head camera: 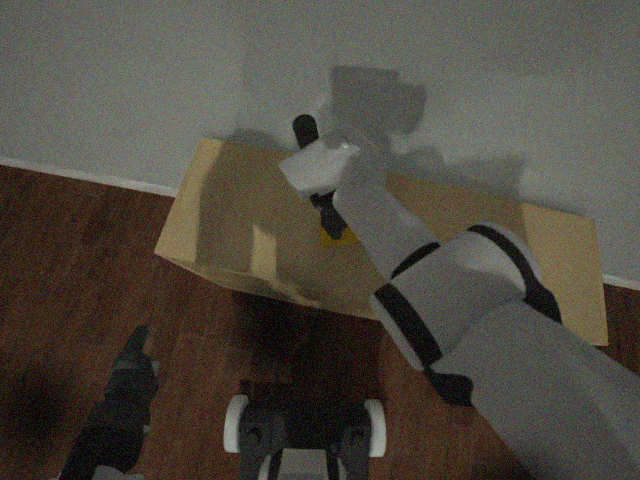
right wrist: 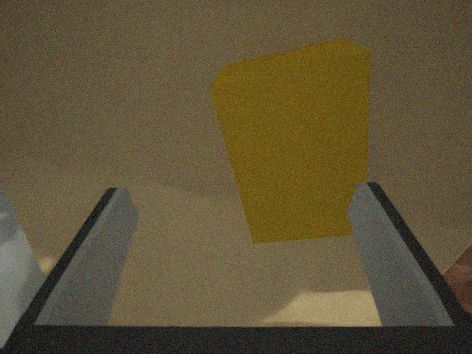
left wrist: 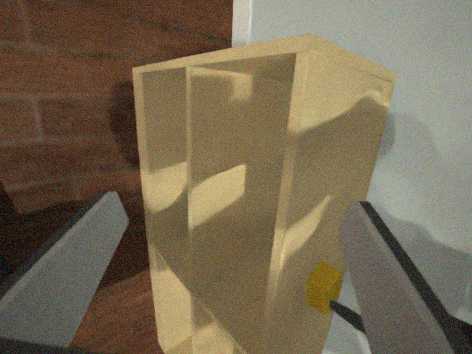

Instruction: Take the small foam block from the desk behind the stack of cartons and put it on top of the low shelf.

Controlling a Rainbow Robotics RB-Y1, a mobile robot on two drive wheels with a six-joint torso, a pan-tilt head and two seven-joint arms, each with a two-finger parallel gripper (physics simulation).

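Where they show: left gripper, fingertip midpoint: [head camera: 149,345] [left wrist: 229,211]; right gripper, fingertip midpoint: [right wrist: 240,199] [left wrist: 345,288]; robot's base, origin of the base link: [head camera: 306,417].
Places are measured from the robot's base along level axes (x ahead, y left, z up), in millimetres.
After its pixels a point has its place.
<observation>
The small yellow foam block [head camera: 338,236] {x 572, y -56, z 696 mm} rests on the top of the low tan shelf [head camera: 258,227] {x 616, y 143, z 610 mm}. It also shows in the left wrist view [left wrist: 323,287] {x 578, y -22, z 645 mm} and in the right wrist view [right wrist: 297,148] {x 608, y -74, z 656 mm}. My right gripper [head camera: 316,175] is open above the block; in the right wrist view its fingers [right wrist: 244,255] stand wide apart, and the block lies beyond them, nearer the finger at the right, not held. My left gripper [head camera: 135,343] is open and empty, low at the left over the floor; its fingers [left wrist: 236,266] frame the shelf from a distance.
The shelf stands against a grey wall [head camera: 154,77] {x 952, y 424, z 775 mm} on a brown wooden floor [head camera: 77,248] {x 687, y 1209, z 1 mm}. My mobile base with white wheels [head camera: 305,429] {x 17, y 0, z 192 mm} sits just in front of the shelf. My right arm [head camera: 465,310] {x 389, y -119, z 1068 mm} reaches across the shelf top.
</observation>
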